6 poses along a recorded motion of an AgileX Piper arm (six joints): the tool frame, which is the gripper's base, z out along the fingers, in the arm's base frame.
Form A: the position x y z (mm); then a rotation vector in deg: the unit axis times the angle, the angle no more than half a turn.
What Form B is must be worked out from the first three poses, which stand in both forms.
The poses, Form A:
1: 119 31 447 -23.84 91.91 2.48
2: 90 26 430 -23.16 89.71 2.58
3: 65 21 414 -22.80 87.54 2.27
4: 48 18 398 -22.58 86.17 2.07
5: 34 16 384 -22.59 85.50 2.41
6: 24 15 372 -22.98 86.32 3.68
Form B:
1:
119 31 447
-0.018 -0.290 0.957
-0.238 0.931 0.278
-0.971 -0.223 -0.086

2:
90 26 430
0.018 -0.281 0.960
-0.225 0.934 0.278
-0.974 -0.221 -0.046

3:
65 21 414
0.055 -0.271 0.961
-0.221 0.935 0.276
-0.974 -0.227 -0.008

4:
48 18 398
0.079 -0.264 0.961
-0.218 0.936 0.275
-0.973 -0.231 0.016

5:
34 16 384
0.090 -0.267 0.959
-0.213 0.936 0.281
-0.973 -0.230 0.027

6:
24 15 372
0.076 -0.287 0.955
-0.204 0.933 0.296
-0.976 -0.218 0.012

